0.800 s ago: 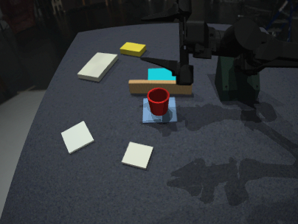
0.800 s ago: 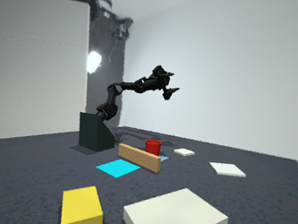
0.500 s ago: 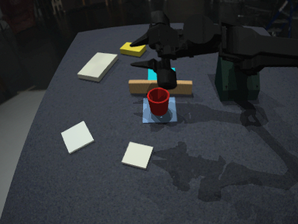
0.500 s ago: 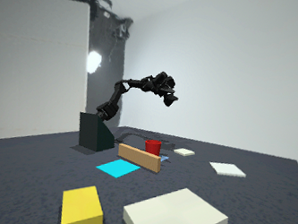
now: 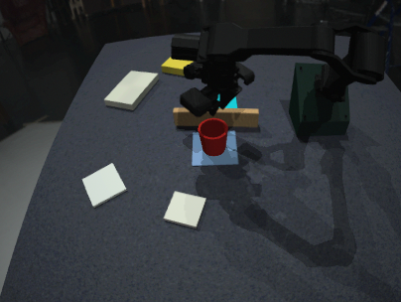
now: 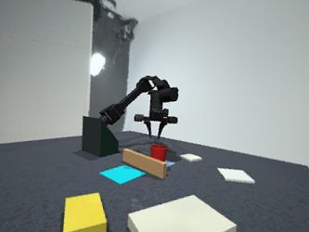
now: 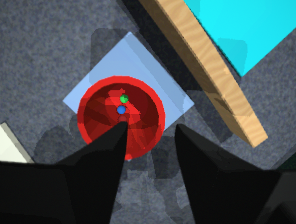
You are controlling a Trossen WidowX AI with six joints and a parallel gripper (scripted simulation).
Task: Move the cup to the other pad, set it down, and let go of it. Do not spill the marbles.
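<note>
The red cup lies 10 mm ahead of my gripper tip, 20 mm to the left of it and 70 mm below it. Round my gripper tip: light blue pad 10 mm ahead, 20 mm to the left, 120 mm below; then blue marble 10 mm ahead, 30 mm to the left, 90 mm below; then wooden bar 70 mm to the right, 90 mm below.
</note>
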